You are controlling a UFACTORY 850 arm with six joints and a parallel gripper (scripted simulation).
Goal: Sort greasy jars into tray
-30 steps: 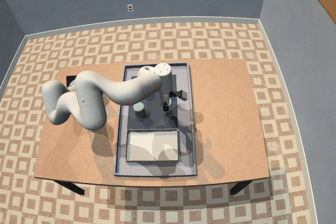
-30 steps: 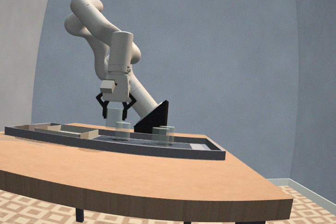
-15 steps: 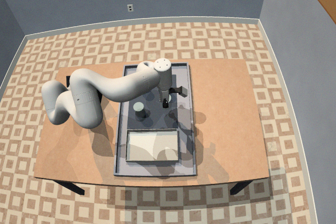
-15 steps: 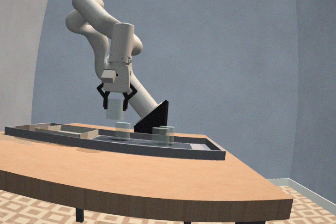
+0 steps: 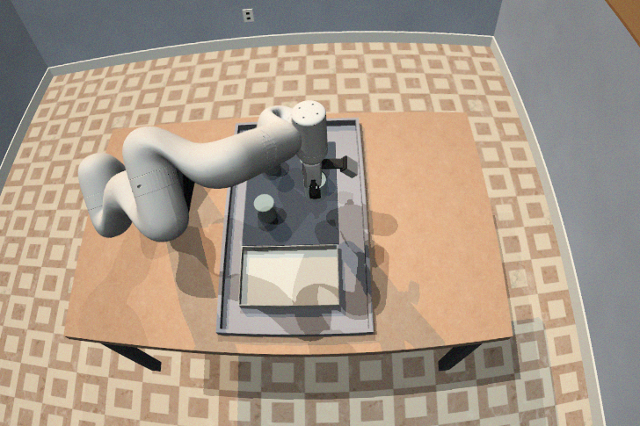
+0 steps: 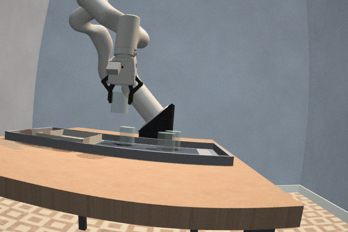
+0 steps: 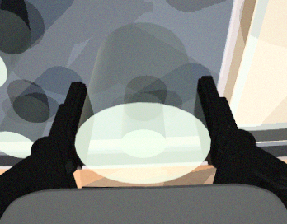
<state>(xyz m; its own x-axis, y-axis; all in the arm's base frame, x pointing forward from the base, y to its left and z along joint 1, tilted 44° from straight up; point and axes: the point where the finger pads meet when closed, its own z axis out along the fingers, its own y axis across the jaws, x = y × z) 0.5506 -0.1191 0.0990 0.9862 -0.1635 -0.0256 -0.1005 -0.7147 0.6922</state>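
My gripper is now 21 cm to the left of the pale tray, 17 cm above it and 11 cm past it. The rest, counted from my hand: steel table top 18 cm below, 8 cm behind; then drying mat 18 cm below, 11 cm to the left, 8 cm behind.
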